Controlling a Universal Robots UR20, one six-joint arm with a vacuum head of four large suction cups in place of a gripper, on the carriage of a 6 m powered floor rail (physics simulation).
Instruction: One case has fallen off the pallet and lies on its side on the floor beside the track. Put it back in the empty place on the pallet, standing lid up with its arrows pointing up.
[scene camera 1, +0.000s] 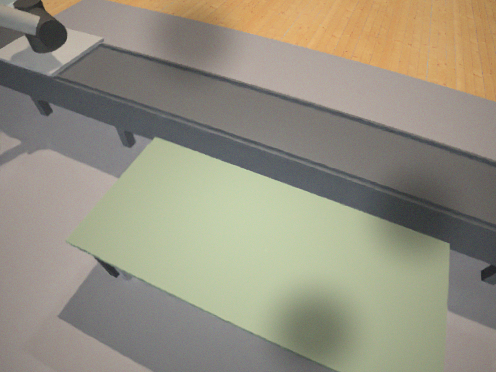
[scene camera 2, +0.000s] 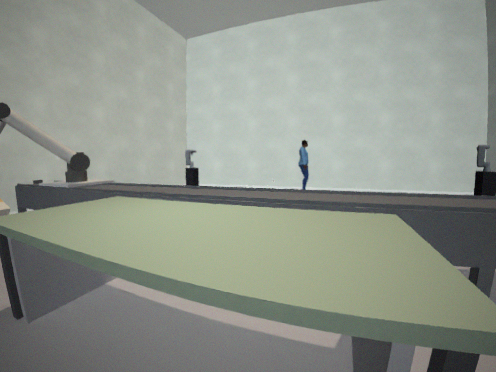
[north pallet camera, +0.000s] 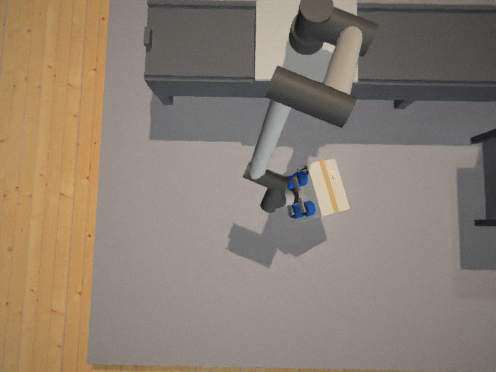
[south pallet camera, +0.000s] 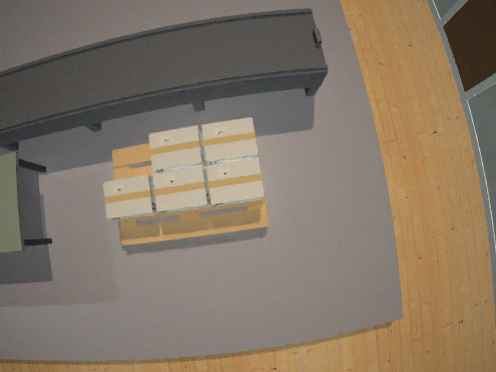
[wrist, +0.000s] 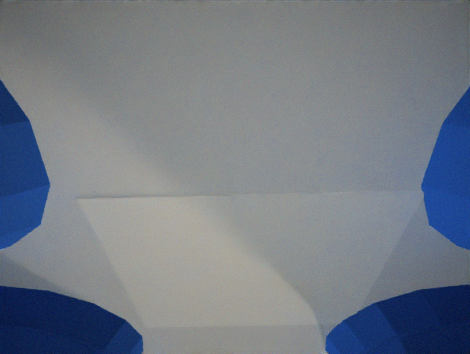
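Where they show: end effector, tool point: (north pallet camera: 302, 194) (wrist: 235, 231); arm's base, origin of the base link: (scene camera 2: 76, 181) (north pallet camera: 306, 38).
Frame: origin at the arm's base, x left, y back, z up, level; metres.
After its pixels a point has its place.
Observation:
The white case (north pallet camera: 341, 181) @(x 0.277, y -0.970, z -0.163 m) (wrist: 235, 115) @(x -0.049, y -1.082, z -0.199 m) is held off the floor beside the track in the north pallet camera. Its lid with the tan tape strip faces up, turned at an angle to the track. My gripper (north pallet camera: 301, 195) @(x 0.002, y -1.068, z -0.158 m) (wrist: 235, 260) @(x 0.002, y -1.068, z -0.158 m) is shut on the case, its blue cups against a plain side face. The cups hide part of that face, and arrows on it cannot be made out. In the south pallet camera the pallet (south pallet camera: 145, 233) @(x 4.200, y -1.275, z -0.425 m) carries several taped cases (south pallet camera: 180, 195) @(x 4.585, y -1.047, z -0.135 m) standing lid up. Its empty place is the bare slatted corner at the back left, towards the track.
The track (scene camera 1: 275, 120) (north pallet camera: 200, 45) (south pallet camera: 175, 65) runs behind the pallet, and the arm's carriage (north pallet camera: 270, 55) @(x -0.247, y -0.130, z 0.000 m) stands on it. A green table (scene camera 1: 225, 215) @(x 2.088, y -0.832, z -0.040 m) (scene camera 2: 225, 240) @(x 2.625, y -1.042, z -0.040 m) (south pallet camera: 9, 200) @(x 3.143, y -0.891, z -0.040 m) stands between the case and the pallet. A person (scene camera 2: 303, 162) stands beyond the track.

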